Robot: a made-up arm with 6 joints. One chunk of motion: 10 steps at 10 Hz.
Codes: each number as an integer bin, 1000 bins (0 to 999) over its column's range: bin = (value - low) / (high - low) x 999, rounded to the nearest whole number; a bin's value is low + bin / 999 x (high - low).
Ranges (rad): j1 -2.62..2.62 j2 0..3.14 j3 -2.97..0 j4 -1.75..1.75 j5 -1.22..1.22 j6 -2.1..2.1
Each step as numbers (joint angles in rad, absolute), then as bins.
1 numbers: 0.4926 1.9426 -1.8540 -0.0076 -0.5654 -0.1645
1 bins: 593 618 375 497 268 460
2 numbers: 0.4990 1.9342 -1.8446 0.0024 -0.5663 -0.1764
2 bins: 595 615 379 500 268 458
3 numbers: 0.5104 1.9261 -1.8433 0.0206 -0.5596 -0.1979
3 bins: 597 613 379 505 270 452
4 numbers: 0.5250 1.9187 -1.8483 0.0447 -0.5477 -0.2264
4 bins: 600 610 377 512 275 446
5 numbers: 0.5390 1.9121 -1.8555 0.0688 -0.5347 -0.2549
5 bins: 602 608 375 519 281 439
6 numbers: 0.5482 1.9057 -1.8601 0.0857 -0.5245 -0.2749
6 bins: 604 606 373 524 285 434
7 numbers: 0.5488 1.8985 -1.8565 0.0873 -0.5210 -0.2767
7 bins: 604 604 375 524 286 434
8 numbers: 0.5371 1.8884 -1.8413 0.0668 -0.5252 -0.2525
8 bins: 602 601 380 519 284 439
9 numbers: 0.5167 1.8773 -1.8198 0.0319 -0.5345 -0.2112
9 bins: 598 597 387 509 281 449
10 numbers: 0.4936 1.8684 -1.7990 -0.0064 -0.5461 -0.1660
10 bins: 594 594 394 498 276 460
